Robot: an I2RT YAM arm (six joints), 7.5 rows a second.
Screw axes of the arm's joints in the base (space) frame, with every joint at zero. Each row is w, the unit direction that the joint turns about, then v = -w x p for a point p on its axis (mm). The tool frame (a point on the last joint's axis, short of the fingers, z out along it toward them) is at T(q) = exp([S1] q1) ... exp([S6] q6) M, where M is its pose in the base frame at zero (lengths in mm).
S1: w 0 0 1 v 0.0 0.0 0.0
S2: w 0 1 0 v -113.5 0.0 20.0
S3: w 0 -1 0 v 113.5 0.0 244.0
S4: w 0 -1 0 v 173.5 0.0 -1.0
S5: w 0 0 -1 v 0.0 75.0 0.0
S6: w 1 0 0 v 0.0 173.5 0.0
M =
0 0 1 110.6
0 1 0 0.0
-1 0 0 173.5
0 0 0 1
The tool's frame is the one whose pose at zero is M.
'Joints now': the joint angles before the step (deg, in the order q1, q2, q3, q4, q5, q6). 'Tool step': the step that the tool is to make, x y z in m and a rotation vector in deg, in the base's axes. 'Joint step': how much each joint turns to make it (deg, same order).
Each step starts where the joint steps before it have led.
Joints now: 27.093 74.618 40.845 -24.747 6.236 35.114
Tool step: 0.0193 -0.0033 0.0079 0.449 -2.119 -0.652
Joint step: -2.673 2.557 3.206 1.661 -0.655 -1.991
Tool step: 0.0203 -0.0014 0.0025 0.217 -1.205 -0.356
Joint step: -2.086 3.724 3.200 1.861 -0.749 -1.590
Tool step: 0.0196 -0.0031 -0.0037 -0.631 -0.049 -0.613
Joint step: -2.039 4.283 2.824 1.399 -0.324 -1.520
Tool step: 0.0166 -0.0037 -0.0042 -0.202 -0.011 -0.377
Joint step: -1.779 3.584 2.338 1.281 -0.647 -1.262
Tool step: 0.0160 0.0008 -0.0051 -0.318 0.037 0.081
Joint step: -0.789 3.833 2.648 1.109 -0.262 -0.881
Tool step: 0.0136 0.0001 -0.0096 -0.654 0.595 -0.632
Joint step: -0.647 3.837 1.985 1.107 0.359 -0.266
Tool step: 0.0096 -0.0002 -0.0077 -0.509 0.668 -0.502
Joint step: -0.469 2.828 1.536 0.515 0.262 -0.137
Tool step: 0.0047 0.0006 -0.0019 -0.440 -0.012 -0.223
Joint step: -0.081 1.170 0.944 0.121 0.433 -0.117
